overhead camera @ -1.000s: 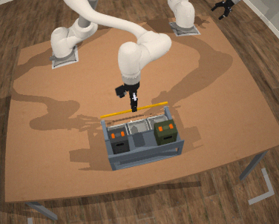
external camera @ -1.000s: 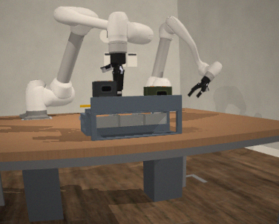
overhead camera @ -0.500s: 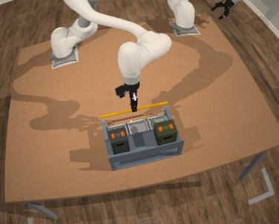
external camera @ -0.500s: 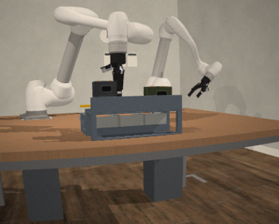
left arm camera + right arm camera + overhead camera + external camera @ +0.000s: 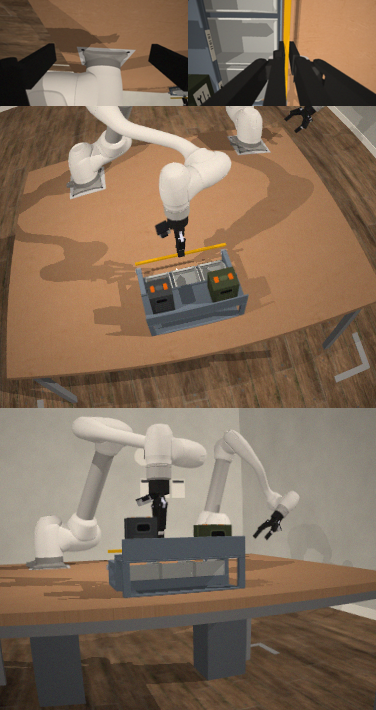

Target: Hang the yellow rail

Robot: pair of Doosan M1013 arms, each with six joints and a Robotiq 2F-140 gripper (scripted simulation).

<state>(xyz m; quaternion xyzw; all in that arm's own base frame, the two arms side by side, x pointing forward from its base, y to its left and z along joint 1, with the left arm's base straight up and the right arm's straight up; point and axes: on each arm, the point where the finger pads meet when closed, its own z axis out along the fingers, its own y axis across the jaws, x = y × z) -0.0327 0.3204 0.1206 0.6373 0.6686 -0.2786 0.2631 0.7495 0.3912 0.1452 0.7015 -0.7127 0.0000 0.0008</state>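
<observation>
My right gripper is now 130 mm short of the blue-grey shelf, 80 mm above it and 10 mm to the left of it. Round my right hand: yellow rail 30 mm below.
</observation>
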